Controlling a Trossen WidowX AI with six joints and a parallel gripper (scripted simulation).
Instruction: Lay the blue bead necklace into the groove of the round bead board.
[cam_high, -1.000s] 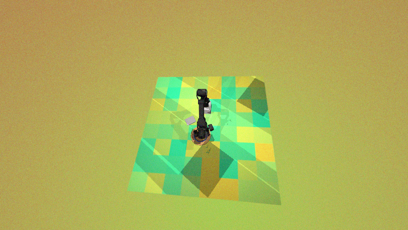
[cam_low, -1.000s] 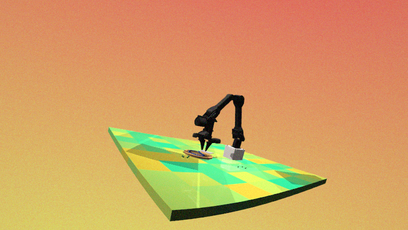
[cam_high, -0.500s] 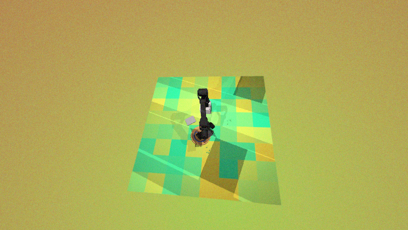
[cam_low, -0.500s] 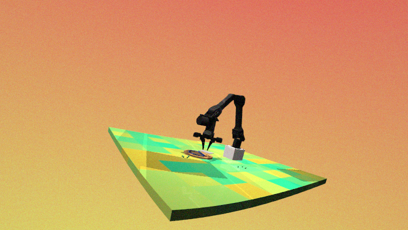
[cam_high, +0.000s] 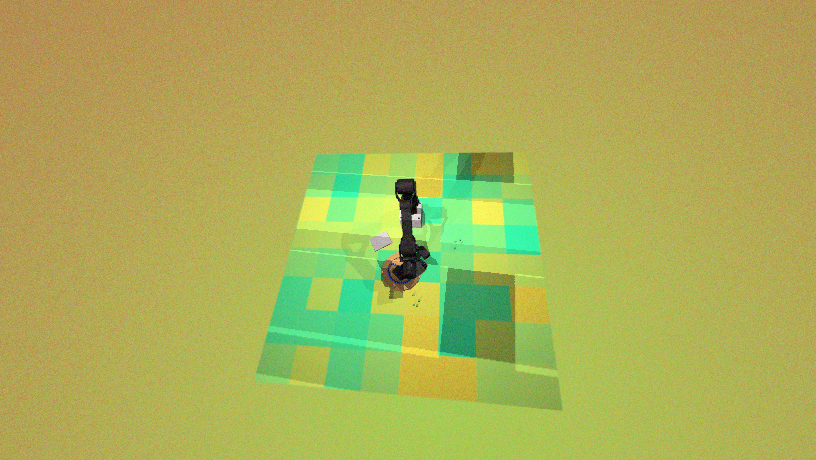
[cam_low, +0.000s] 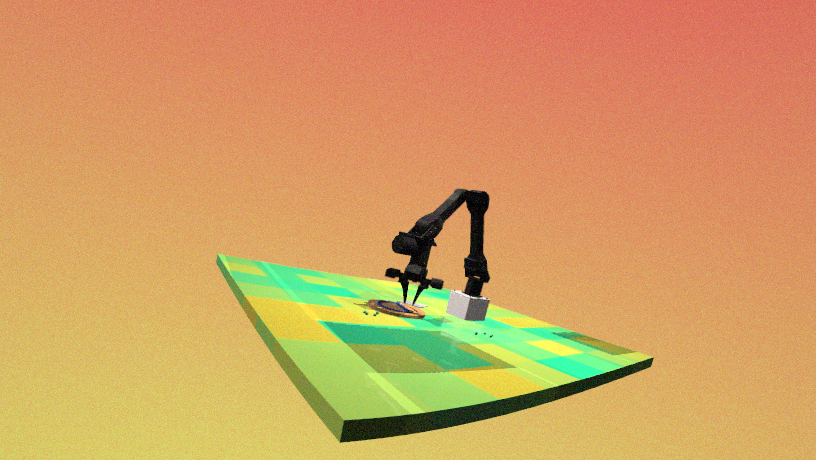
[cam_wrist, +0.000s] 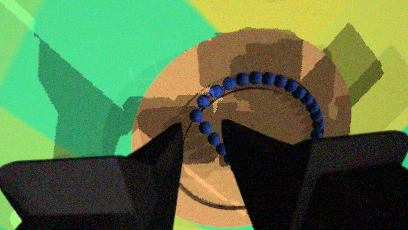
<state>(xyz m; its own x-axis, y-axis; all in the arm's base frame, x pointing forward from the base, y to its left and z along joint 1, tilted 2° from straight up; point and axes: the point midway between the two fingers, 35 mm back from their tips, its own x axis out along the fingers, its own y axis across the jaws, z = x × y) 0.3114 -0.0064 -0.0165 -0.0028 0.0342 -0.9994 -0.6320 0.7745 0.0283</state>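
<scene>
My gripper tip is 10 mm past the round bead board, 60 mm to the left of it and 30 mm above it. Round my gripper tip: flat grey piece 180 mm behind, 170 mm to the right, 40 mm below.
</scene>
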